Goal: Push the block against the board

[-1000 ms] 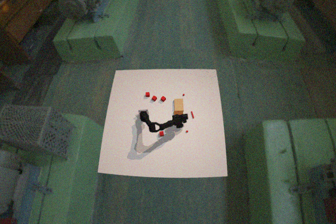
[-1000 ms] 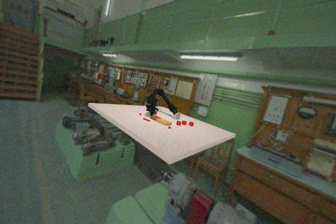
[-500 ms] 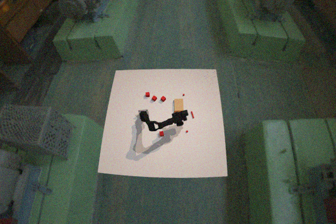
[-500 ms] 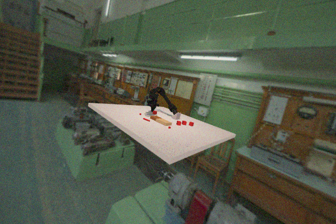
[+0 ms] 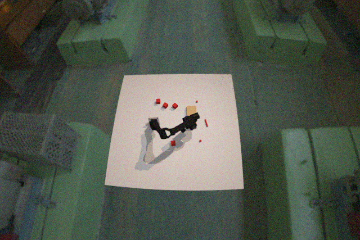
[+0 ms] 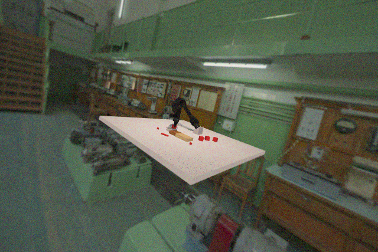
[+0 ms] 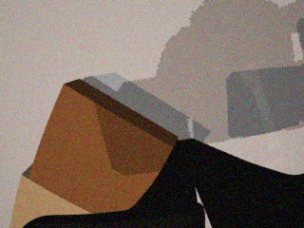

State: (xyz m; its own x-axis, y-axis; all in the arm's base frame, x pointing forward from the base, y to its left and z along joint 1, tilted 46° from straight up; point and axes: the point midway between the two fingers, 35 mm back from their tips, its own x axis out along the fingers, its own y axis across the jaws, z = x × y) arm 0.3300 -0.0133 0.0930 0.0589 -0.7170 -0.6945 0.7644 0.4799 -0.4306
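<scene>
Right now my gripper tip is 60 mm to the right of the brown square block, 50 mm above it and 30 mm short of it. From my gripper tip the other things lie so: tan board (180 mm to the left, 50 mm below, 40 mm ahead); thin red stick (180 mm ahead, 60 mm to the left, 50 mm below).
</scene>
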